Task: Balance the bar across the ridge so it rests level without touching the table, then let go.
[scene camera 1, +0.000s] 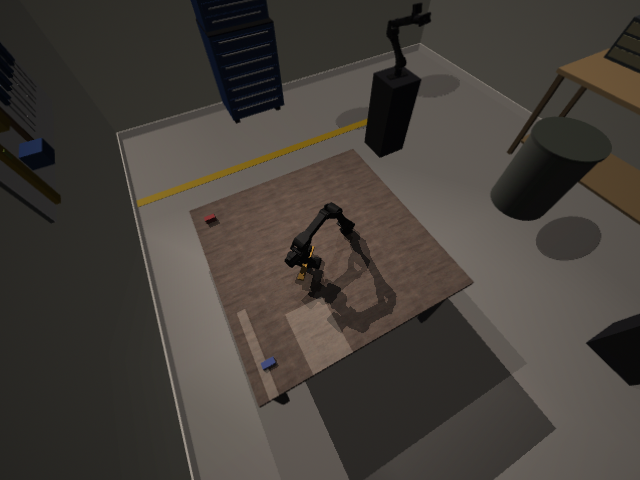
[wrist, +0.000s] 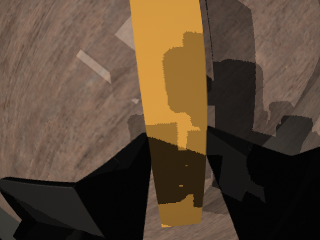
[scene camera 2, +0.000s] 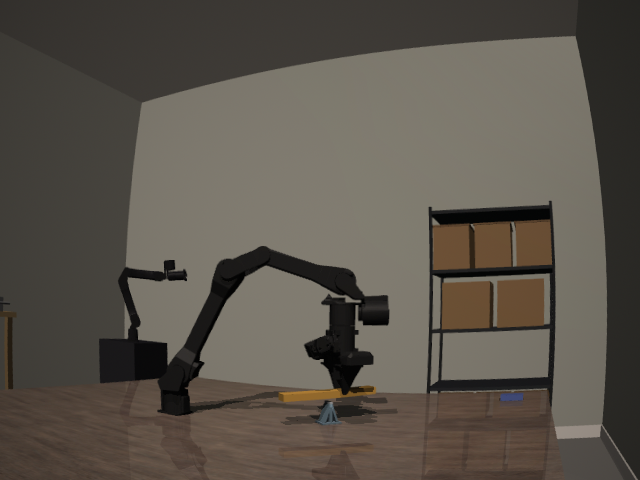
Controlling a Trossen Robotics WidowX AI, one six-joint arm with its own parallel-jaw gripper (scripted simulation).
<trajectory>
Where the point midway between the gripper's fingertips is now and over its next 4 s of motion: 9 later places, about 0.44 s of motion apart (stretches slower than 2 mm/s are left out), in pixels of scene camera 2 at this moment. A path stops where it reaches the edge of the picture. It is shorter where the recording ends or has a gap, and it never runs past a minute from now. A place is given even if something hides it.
My gripper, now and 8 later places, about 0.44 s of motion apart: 340,393; 340,394; 340,394; 340,395; 340,395; 340,396; 341,396; 343,360; 342,354
</trajectory>
